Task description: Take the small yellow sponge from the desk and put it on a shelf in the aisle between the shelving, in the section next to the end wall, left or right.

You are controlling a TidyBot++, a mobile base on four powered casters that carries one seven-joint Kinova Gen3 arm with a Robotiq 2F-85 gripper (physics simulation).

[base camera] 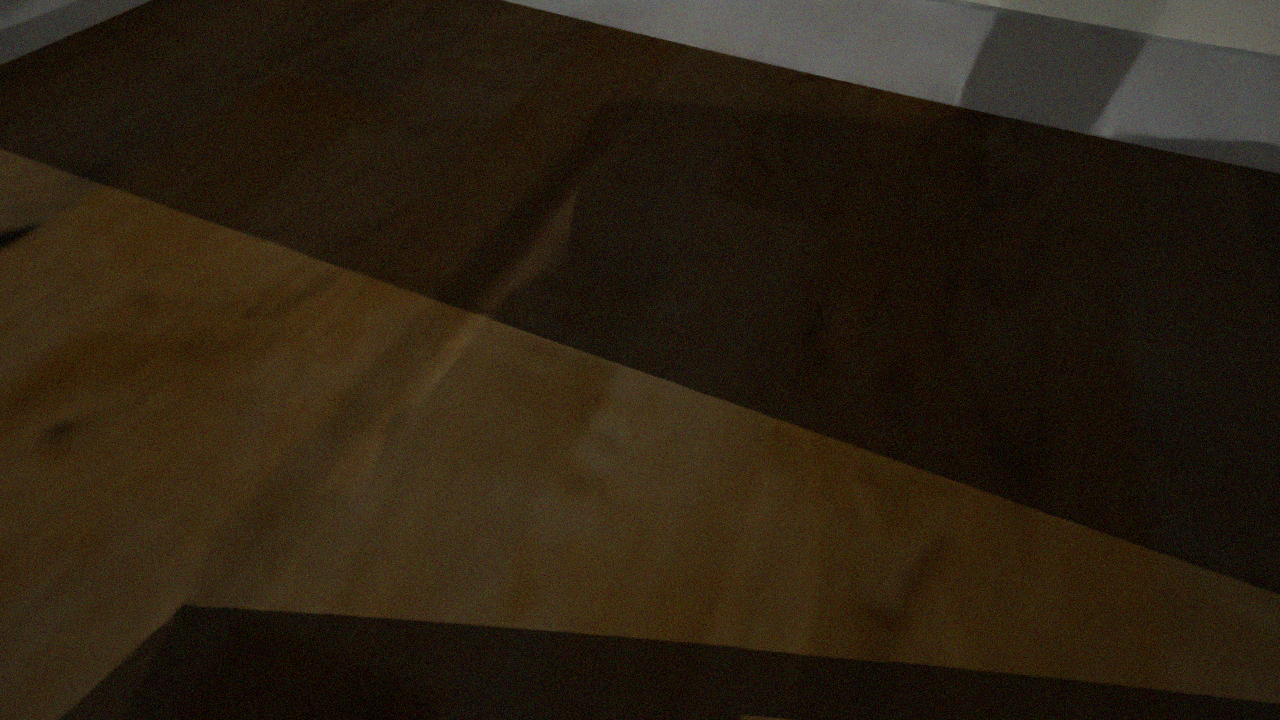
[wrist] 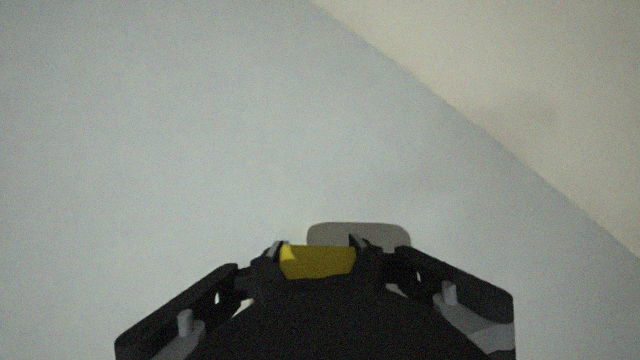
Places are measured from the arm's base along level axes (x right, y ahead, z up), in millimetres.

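Pixels of known places: gripper, between the fingertips: (wrist: pixel 316 248).
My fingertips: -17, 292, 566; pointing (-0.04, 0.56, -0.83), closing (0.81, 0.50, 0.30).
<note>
Behind a point stands the place of what it marks, as x, y, z.
The small yellow sponge (wrist: pixel 316 264) {-18, 272, 598} is at the lower middle of the wrist view, on the pale desk (wrist: pixel 190 150) {-179, 314, 553}. My gripper (wrist: pixel 316 248) {-17, 292, 566} is shut on it, with one black fingertip against each end of the sponge. The gripper's dark body hides the sponge's near side. The sponge and the gripper do not show in the base camera view. The shelving does not show in either view.
The desk's straight edge runs diagonally at the upper right of the wrist view, with a cream surface (wrist: pixel 560 65) {255, 813, 716} beyond it. The base camera view shows a dim wooden floor (base camera: pixel 501 447) {-76, 339, -397} crossed by dark shadows, and a pale wall base (base camera: pixel 760 40) {98, 849, -375} along the top.
</note>
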